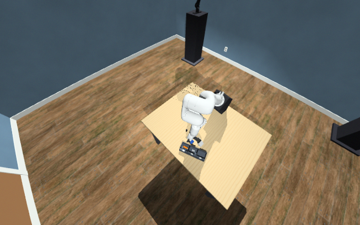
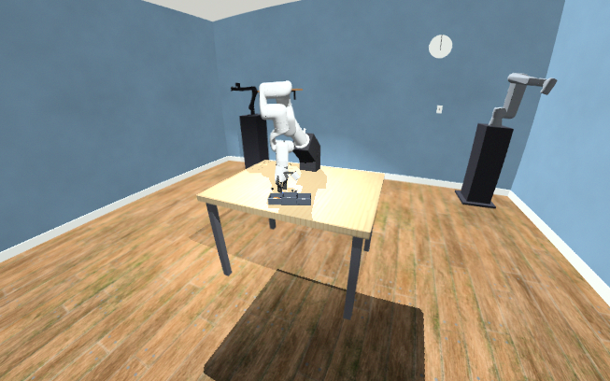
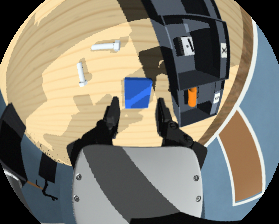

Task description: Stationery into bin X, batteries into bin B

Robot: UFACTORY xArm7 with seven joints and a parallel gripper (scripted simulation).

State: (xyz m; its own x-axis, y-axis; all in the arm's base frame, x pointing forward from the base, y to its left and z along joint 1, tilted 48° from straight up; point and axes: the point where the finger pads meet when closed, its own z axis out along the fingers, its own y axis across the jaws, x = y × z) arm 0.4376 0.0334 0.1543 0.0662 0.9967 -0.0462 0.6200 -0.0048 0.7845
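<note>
My hand is 40 mm above the blue block. The rest, counted from my hand: dark double bin: 80 mm to the left, 70 mm ahead, 20 mm below; then pencil sharpener: 80 mm to the left, 60 mm ahead, 30 mm below; then orange battery: 90 mm ahead, 30 mm below, 10 mm to the left.
</note>
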